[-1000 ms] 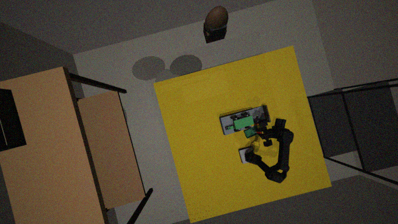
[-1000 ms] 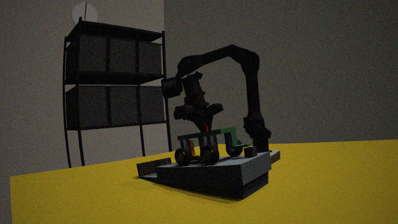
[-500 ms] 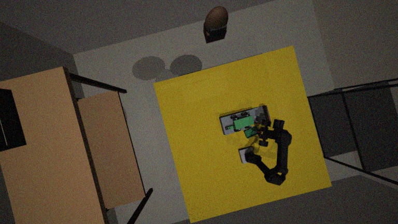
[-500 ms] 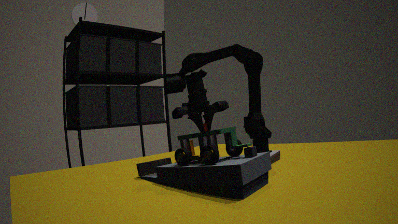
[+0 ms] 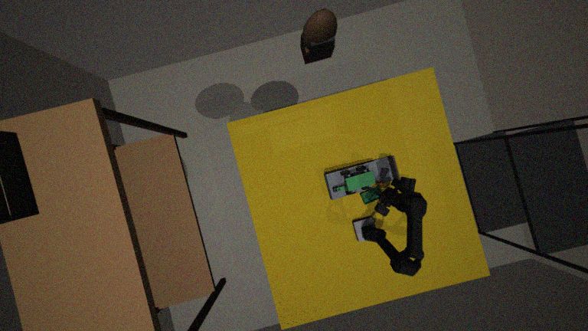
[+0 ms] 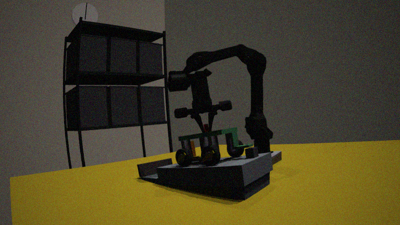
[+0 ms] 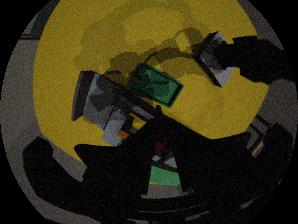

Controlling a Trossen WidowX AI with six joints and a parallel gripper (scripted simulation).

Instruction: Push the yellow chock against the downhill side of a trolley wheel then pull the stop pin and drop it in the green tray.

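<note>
My gripper tip is 5 cm short of the chock, 1 cm to the right of it and 5 cm above it. From my gripper tip the other things lie so: trolley: 9 cm ahead, 11 cm to the left, 2 cm below; low stop lip: 13 cm ahead, 14 cm to the right, 11 cm below; red-headed stop pin: right at my gripper tip.
</note>
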